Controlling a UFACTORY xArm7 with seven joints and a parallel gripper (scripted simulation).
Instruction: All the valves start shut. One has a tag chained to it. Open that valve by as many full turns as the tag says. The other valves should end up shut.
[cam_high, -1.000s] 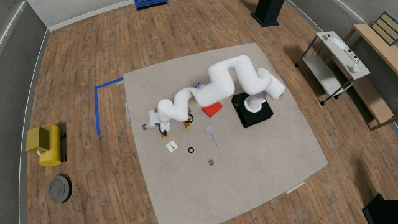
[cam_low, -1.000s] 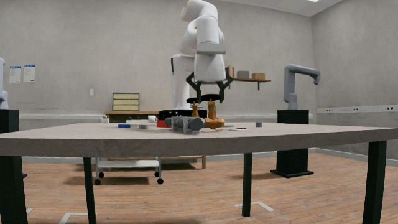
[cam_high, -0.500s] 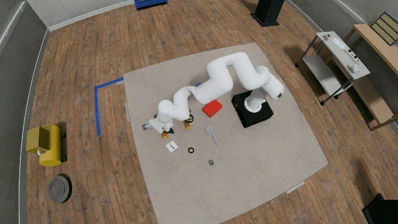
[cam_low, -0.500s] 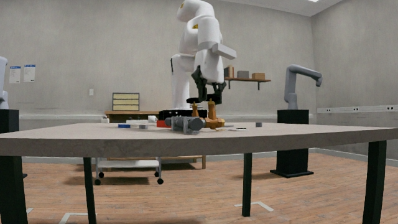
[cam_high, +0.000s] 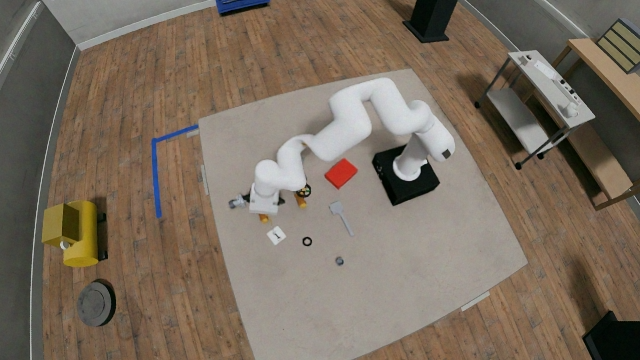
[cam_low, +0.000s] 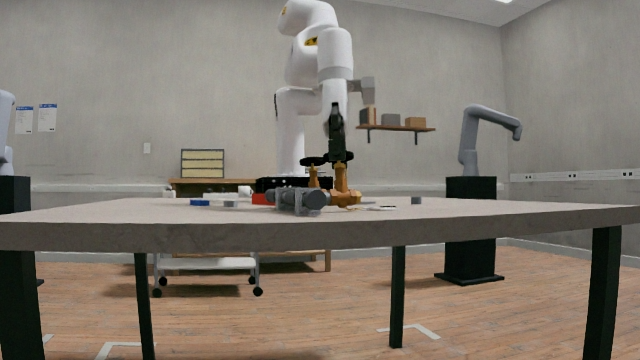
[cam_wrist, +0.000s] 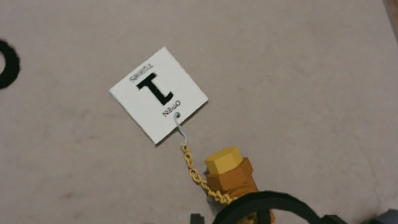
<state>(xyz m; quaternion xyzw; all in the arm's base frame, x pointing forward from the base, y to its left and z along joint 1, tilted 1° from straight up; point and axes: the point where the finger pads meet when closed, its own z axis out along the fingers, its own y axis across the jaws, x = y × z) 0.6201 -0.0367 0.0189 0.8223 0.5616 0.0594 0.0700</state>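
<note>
Now: hand 10 mm past the white tag, 90 mm to the right of it and 100 mm above it. Also, from my hand: small grey cylinder: 210 mm behind, 290 mm to the left, 100 mm below; grey scraper: 290 mm behind, 110 mm to the left, 100 mm below; red block: 360 mm behind, 60 mm to the right, 90 mm below.
</note>
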